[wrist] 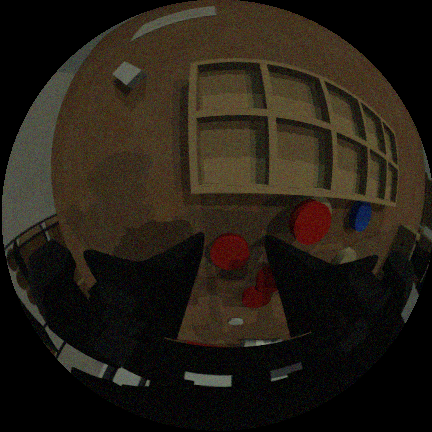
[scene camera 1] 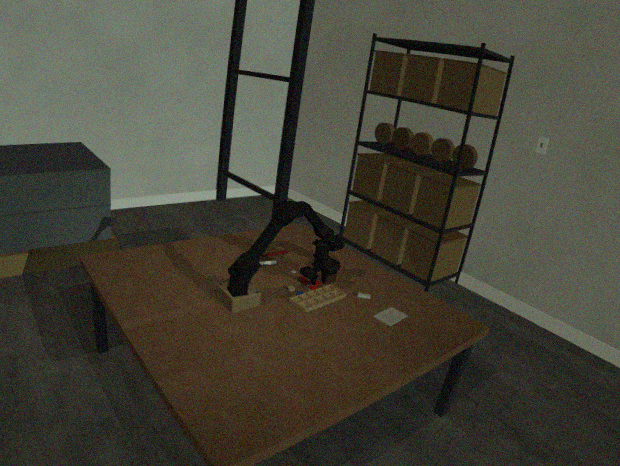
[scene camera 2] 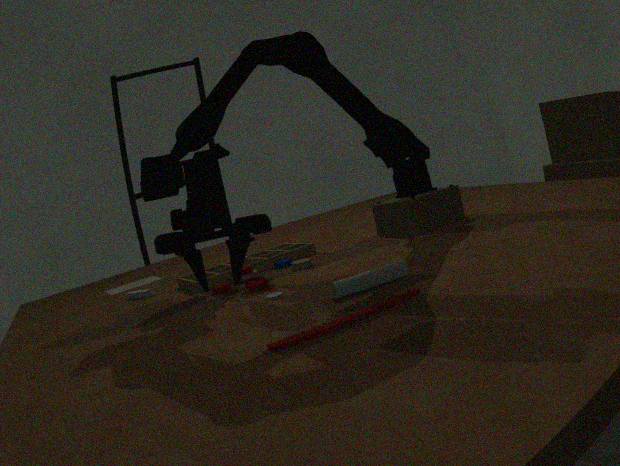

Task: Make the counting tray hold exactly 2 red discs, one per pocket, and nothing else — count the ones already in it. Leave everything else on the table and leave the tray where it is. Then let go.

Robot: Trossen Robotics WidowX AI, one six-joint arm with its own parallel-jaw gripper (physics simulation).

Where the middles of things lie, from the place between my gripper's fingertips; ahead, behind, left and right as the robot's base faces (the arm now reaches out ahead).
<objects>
I see the wooden counting tray (scene camera 1: 317, 298) 110 mm to the right of my hand, 70 mm behind it and 10 mm above it.
</objects>
